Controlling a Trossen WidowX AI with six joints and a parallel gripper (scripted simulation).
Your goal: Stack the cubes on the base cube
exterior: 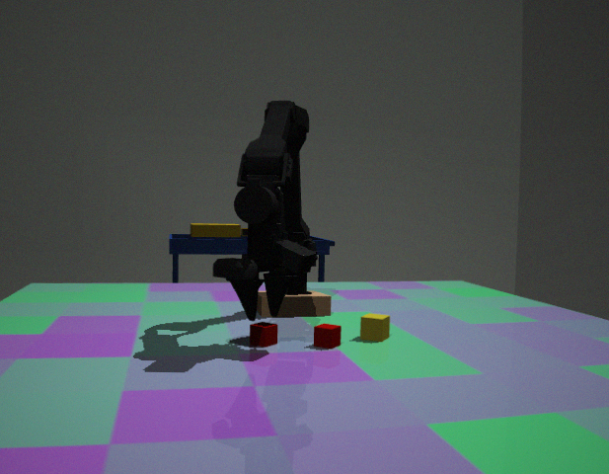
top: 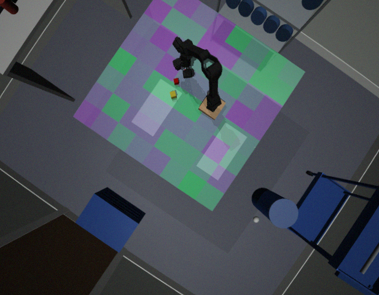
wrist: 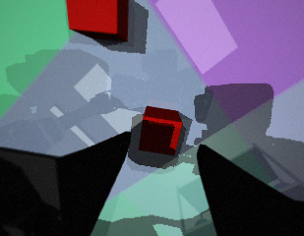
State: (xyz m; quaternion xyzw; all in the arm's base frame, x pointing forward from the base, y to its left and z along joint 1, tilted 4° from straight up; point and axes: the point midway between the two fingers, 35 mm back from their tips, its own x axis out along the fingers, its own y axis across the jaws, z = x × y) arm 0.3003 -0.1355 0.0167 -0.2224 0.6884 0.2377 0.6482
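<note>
The yellow base cube is 200 mm to the left of my gripper tip and 20 mm below it. From my gripper tip the other things lie so: red cube (30 mm ahead, 100 mm to the left, 30 mm below).
</note>
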